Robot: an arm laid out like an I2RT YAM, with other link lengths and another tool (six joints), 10 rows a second.
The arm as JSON. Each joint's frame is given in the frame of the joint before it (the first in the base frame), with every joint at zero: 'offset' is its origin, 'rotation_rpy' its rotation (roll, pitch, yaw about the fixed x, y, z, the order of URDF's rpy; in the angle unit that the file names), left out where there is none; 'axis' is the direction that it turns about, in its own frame. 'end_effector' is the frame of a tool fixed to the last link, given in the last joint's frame.
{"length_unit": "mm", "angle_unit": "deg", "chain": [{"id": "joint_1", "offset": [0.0, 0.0, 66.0], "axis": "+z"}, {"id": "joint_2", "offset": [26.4, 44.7, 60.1], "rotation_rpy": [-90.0, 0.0, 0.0], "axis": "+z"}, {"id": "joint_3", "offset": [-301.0, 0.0, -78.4], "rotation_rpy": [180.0, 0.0, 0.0], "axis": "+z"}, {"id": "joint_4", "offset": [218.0, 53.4, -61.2], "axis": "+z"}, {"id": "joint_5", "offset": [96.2, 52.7, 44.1], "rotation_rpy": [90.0, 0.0, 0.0], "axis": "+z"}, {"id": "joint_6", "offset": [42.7, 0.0, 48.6], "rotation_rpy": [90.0, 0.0, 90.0], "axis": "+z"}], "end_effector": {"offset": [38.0, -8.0, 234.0], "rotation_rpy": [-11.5, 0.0, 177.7]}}
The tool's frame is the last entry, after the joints.
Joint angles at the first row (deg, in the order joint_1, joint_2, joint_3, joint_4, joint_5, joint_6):
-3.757, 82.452, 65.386, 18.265, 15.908, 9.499
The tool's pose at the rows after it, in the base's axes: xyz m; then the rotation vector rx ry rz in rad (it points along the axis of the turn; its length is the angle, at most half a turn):
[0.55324, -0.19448, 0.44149, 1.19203, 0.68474, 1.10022]
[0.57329, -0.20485, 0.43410, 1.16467, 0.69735, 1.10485]
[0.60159, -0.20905, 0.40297, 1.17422, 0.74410, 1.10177]
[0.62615, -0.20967, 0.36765, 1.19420, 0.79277, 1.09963]
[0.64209, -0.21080, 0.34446, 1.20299, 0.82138, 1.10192]
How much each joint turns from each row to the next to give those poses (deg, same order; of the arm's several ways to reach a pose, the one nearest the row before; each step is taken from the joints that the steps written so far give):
-3.620, 1.904, 0.105, 5.313, -1.754, -1.381
-1.965, 4.401, 0.451, 4.835, -2.788, -0.985
-0.948, 5.651, 0.542, 3.286, -2.332, -0.644
-0.415, 5.130, 0.430, 2.374, -1.814, -0.375
-0.402, 3.675, 0.447, 2.022, -1.384, -0.240

